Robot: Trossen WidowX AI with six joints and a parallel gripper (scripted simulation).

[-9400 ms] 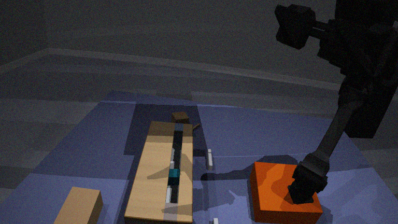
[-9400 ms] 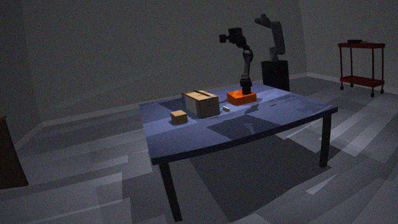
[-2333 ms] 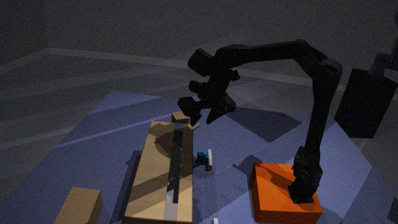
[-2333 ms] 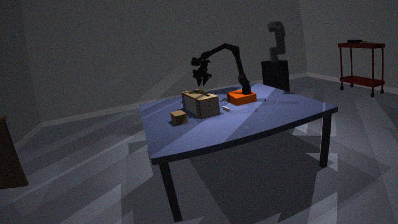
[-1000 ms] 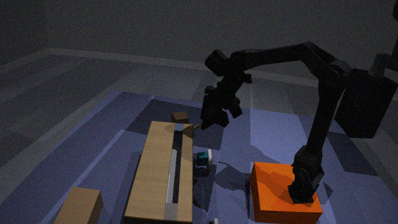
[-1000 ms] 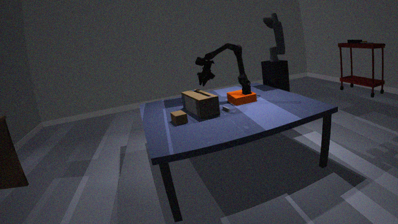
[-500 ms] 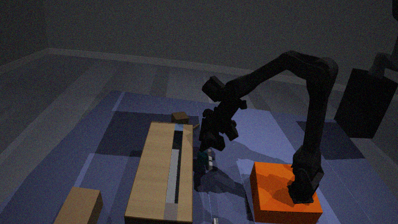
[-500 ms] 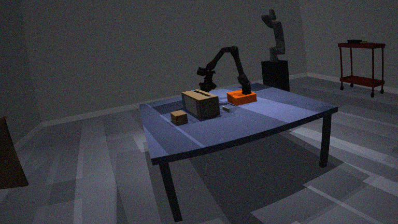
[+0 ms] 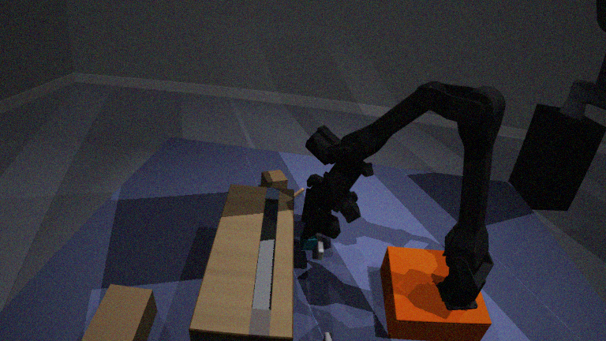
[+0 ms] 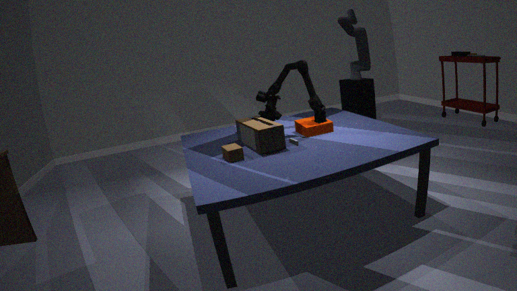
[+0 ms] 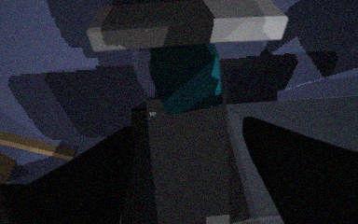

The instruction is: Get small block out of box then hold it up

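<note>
The teal block lies 20 mm behind my gripper tip and 30 mm below it. From my gripper tip the other things lie so: box 60 mm ahead, 150 mm to the left, 20 mm above; then thin stick 40 mm ahead, 170 mm to the right, 40 mm below.
</note>
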